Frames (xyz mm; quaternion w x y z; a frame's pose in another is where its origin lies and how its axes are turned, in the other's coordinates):
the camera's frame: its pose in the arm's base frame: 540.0 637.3 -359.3 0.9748 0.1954 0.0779 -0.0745
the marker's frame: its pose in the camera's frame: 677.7 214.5 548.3 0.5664 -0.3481 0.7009 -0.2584
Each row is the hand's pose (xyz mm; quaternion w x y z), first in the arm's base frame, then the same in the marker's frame.
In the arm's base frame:
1: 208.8 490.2 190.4 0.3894 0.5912 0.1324 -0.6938
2: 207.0 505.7 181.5 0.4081 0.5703 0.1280 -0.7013
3: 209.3 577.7 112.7 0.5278 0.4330 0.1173 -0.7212
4: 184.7 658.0 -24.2 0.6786 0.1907 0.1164 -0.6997
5: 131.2 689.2 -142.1 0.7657 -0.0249 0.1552 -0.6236
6: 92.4 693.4 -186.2 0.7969 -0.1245 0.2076 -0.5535
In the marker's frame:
1: 303.5 107.2 -1055.2 0.2931 0.9399 -0.0274 0.1728
2: 304.3 125.0 -1053.5 0.3049 0.9388 -0.0461 0.1535
3: 327.5 217.8 -1025.6 0.3913 0.9047 -0.1621 0.0457
4: 412.0 351.5 -997.4 0.5177 0.7848 -0.3195 -0.1179
5: 512.6 438.5 -1003.4 0.6290 0.6180 -0.4113 -0.2306
6: 559.8 467.6 -1023.1 0.6986 0.5065 -0.4345 -0.2580

